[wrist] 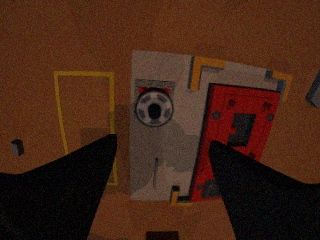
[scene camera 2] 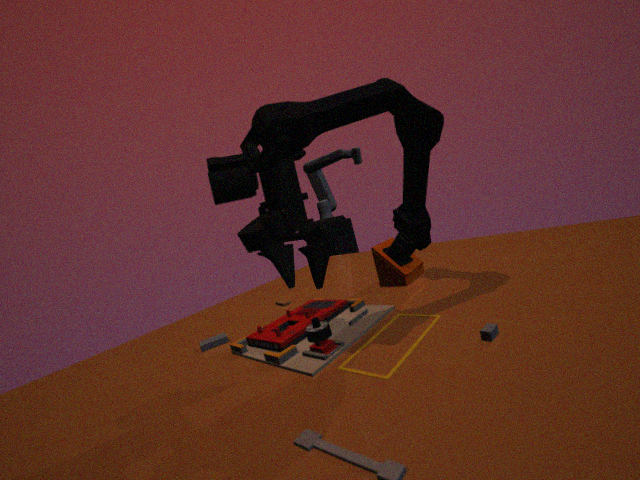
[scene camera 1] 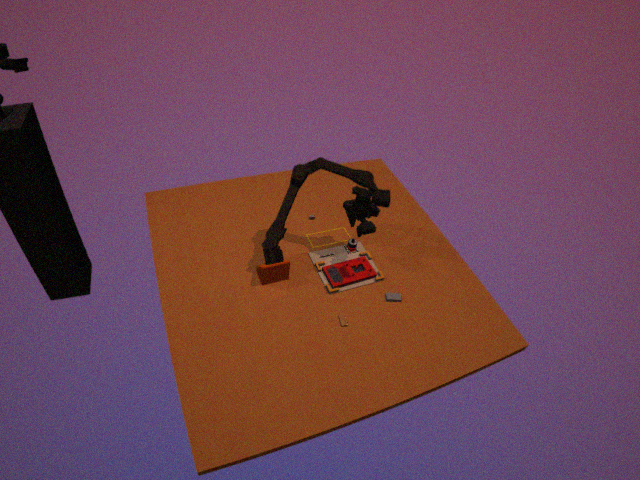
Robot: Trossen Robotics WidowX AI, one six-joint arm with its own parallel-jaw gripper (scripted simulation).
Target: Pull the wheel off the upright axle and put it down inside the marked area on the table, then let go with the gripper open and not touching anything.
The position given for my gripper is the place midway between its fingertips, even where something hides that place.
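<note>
There's a red plate (scene camera 2: 288, 330) (scene camera 1: 342, 274) that I can see. My gripper (scene camera 2: 305, 288) (scene camera 1: 355, 231) (wrist: 164, 144) is visible too, and it's open with nothing in it.
</note>
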